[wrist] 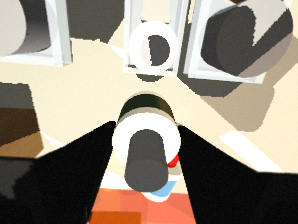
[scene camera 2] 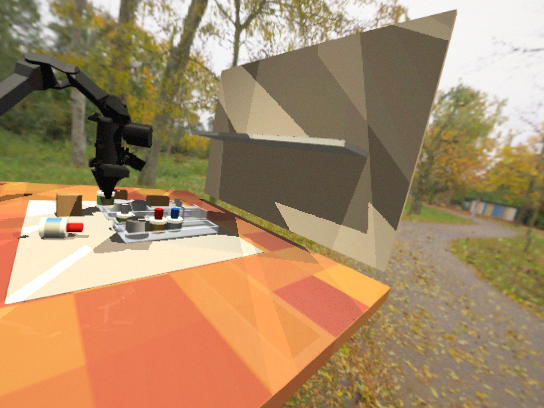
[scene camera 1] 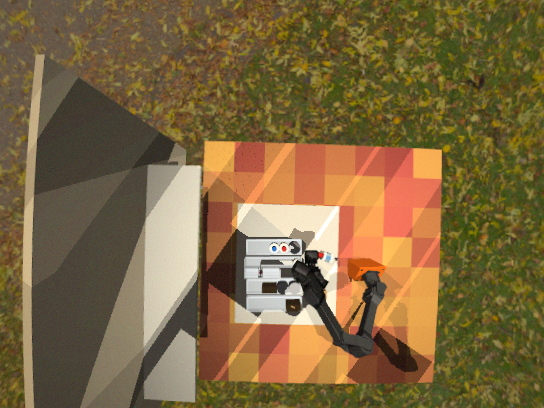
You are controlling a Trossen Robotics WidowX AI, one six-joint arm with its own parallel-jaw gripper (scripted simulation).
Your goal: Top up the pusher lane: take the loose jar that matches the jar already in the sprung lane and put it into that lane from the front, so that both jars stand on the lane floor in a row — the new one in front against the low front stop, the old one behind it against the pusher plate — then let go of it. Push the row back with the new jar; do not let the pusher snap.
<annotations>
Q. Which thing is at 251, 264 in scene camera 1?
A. A grey lane rack.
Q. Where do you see a shelf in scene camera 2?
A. At 338, 146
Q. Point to a tan panel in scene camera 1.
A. At 84, 238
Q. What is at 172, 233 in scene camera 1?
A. A shelf.
</annotations>
